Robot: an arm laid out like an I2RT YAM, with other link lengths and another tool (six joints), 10 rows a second.
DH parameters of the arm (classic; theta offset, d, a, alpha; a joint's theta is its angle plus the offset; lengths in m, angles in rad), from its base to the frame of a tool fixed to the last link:
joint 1: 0 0.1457 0.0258 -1.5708
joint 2: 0 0 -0.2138 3.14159
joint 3: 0.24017 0 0.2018 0
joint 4: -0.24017 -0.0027 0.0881 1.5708
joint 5: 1.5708 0.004 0 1.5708
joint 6: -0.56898 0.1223 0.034 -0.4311
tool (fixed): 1.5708 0.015 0 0
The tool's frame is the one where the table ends.
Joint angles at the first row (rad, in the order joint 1, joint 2, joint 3, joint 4, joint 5, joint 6):
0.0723, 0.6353, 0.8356, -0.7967, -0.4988, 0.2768
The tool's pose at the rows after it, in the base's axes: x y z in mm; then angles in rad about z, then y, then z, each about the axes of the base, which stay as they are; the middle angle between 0 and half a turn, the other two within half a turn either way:
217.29 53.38 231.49 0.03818 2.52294 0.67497
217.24 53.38 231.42 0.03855 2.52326 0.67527
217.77 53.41 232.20 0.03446 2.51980 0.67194
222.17 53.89 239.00 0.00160 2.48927 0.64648
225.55 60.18 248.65 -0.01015 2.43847 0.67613
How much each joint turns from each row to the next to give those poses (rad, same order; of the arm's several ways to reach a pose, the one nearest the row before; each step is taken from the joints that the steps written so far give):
0.0000, 0.0000, 0.0000, -0.0065, 0.0000, -0.0004
0.0000, 0.0000, 0.0000, -0.0004, 0.0001, 0.0000
0.0000, 0.0001, 0.0001, 0.0042, -0.0001, 0.0000
0.0000, -0.0001, -0.0001, 0.0362, -0.0011, 0.0000
0.0000, 0.0001, 0.0000, 0.0459, -0.0446, -0.0011

